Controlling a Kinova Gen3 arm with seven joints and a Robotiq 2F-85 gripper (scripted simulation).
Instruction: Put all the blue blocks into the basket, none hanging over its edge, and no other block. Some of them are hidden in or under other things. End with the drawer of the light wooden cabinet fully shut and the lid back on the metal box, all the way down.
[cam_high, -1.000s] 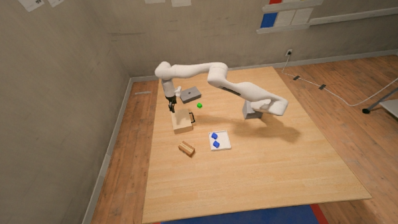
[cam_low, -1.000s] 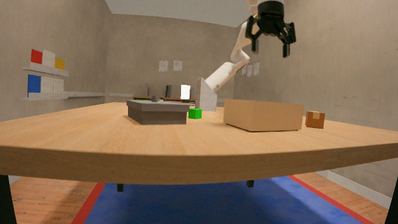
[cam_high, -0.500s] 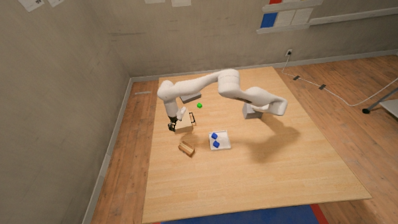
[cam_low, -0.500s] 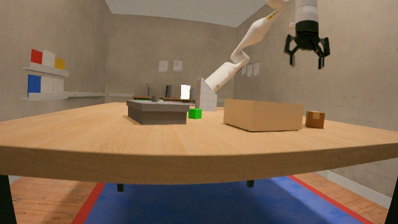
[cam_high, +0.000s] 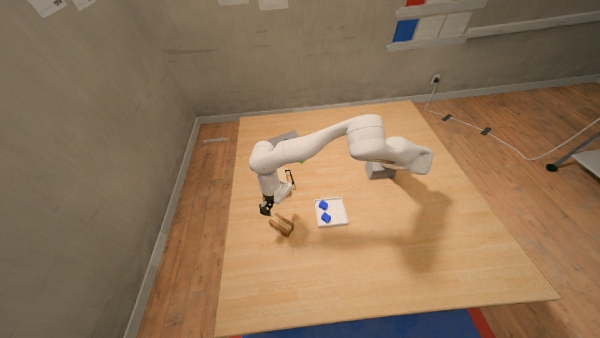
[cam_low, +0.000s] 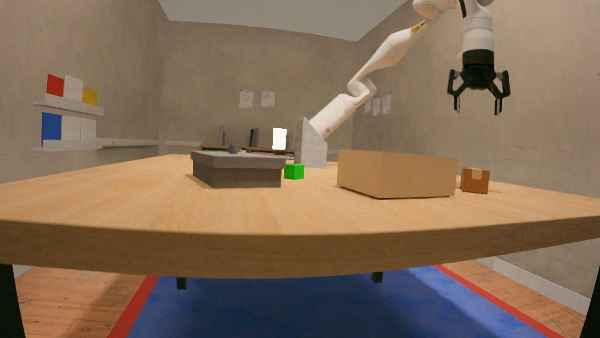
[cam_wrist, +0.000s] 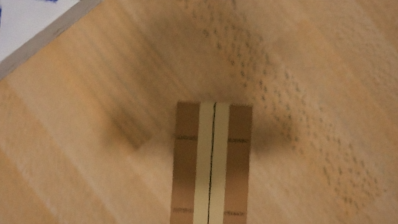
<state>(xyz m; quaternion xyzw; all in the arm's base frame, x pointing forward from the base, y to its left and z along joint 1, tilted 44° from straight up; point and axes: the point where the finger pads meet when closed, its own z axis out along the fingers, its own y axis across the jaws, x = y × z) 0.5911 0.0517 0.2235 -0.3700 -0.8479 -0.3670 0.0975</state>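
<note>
The brown cardboard box is 15 cm below my hand and 1 cm to the left of it. Also, from my hand: red block 17 cm below, 3 cm to the left, 2 cm behind; light wooden cabinet 24 cm to the right, 15 cm below; drawer 24 cm to the right, 16 cm below, 2 cm behind.
</note>
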